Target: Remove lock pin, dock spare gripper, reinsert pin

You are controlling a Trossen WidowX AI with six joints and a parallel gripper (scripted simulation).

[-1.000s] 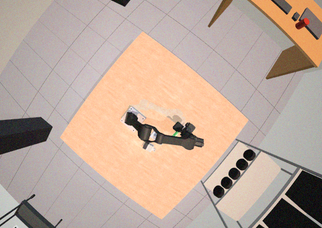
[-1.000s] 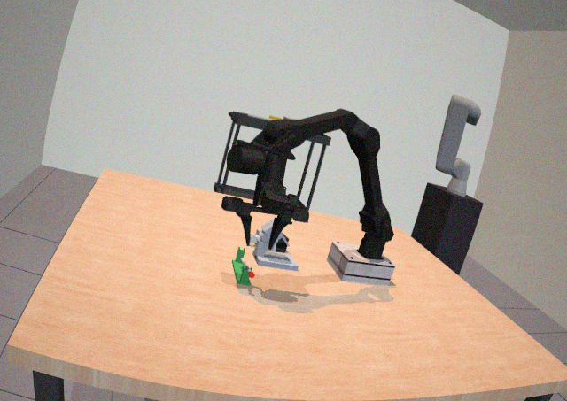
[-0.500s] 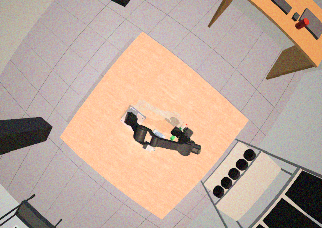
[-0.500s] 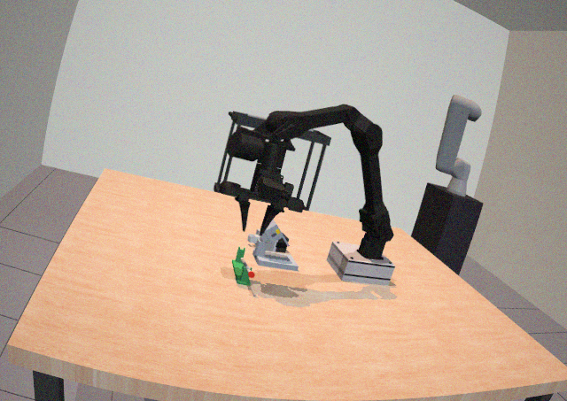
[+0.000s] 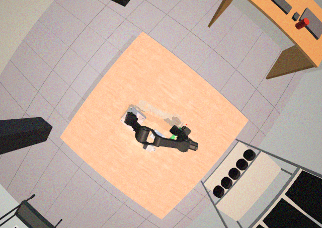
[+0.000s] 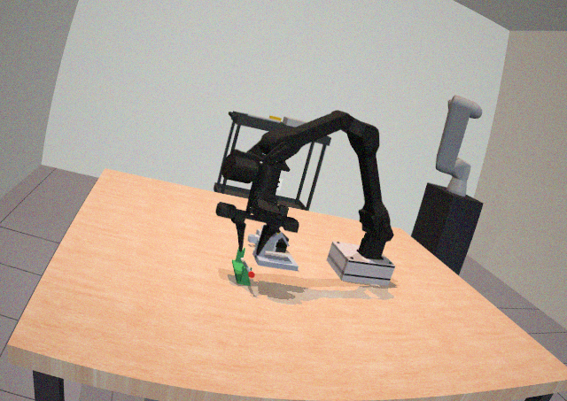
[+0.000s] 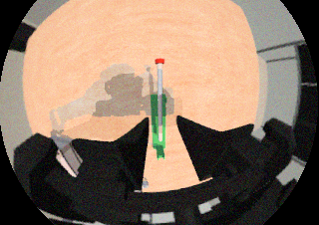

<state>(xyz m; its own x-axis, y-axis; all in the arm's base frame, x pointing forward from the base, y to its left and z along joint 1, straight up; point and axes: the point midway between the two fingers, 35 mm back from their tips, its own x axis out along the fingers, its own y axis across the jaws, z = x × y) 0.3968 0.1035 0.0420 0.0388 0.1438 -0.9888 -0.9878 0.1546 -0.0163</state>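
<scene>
Now: the green cradle 5 cm below my gripper tip, 4 cm to the right of it and 1 cm behind it. Round my gripper tip: grey mount 14 cm to the right, 11 cm behind, 2 cm below; spare gripper 26 cm to the right, 14 cm behind, 5 cm below.
</scene>
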